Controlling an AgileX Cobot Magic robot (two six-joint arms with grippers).
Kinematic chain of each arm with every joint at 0, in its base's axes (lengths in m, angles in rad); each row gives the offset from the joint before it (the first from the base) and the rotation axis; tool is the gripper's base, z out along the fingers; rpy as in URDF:
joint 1: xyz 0 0 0.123 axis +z
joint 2: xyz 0 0 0 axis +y
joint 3: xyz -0.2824 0 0.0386 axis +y
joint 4: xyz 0.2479 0 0.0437 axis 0.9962 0 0.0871
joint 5: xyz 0 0 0 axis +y
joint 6: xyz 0.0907 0 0.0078 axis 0.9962 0 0.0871
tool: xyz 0 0 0 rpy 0 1.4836 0
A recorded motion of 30 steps. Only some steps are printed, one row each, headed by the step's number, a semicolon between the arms.
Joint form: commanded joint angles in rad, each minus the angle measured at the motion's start. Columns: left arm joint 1, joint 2, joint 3, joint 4, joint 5, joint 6; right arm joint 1, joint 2, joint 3, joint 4, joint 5, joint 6.
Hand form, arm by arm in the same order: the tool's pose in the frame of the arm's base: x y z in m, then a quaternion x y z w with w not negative. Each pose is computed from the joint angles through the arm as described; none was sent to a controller.
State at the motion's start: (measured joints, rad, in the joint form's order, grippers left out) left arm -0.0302 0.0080 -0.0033 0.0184 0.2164 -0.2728; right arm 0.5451 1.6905 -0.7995 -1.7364 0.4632 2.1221
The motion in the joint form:
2: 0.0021 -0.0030 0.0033 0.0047 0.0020 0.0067; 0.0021 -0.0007 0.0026 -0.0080 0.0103 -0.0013
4: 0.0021 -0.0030 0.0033 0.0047 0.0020 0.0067; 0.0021 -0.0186 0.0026 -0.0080 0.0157 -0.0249
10: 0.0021 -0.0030 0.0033 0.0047 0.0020 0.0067; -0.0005 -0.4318 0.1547 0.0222 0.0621 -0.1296
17: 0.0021 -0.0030 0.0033 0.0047 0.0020 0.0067; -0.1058 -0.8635 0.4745 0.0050 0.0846 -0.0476
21: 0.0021 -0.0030 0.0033 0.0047 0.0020 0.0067; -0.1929 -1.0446 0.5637 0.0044 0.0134 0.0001
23: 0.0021 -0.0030 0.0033 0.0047 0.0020 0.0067; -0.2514 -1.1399 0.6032 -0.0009 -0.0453 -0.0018
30: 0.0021 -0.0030 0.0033 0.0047 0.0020 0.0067; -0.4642 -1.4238 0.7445 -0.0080 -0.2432 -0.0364
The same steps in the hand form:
2: 0.0561 -0.0011 0.1930 -0.08265 0.74902 -0.08715 0.65157; 0.2968 0.1328 0.1797 0.01029 0.89084 -0.01344 0.45400
4: 0.0561 -0.0011 0.1930 -0.08265 0.74902 -0.08715 0.65157; 0.2961 0.1319 0.1857 0.00309 0.88682 -0.01672 0.46180
10: 0.0561 -0.0011 0.1930 -0.08265 0.74902 -0.08715 0.65157; 0.2366 0.0903 0.2626 0.01834 0.82834 0.00130 0.55993
17: 0.0561 -0.0011 0.1930 -0.08265 0.74902 -0.08715 0.65157; 0.1554 0.0212 0.2516 0.10808 0.78881 0.00763 0.60501
21: 0.0561 -0.0011 0.1930 -0.08265 0.74902 -0.08715 0.65157; 0.1281 0.0030 0.2458 0.15066 0.76378 0.04088 0.62631
23: 0.0561 -0.0011 0.1930 -0.08265 0.74902 -0.08715 0.65157; 0.1149 -0.0034 0.2426 0.15776 0.75052 0.05266 0.63957
30: 0.0561 -0.0011 0.1930 -0.08265 0.74902 -0.08715 0.65157; 0.0792 -0.0133 0.2177 0.16607 0.71716 0.06154 0.67403

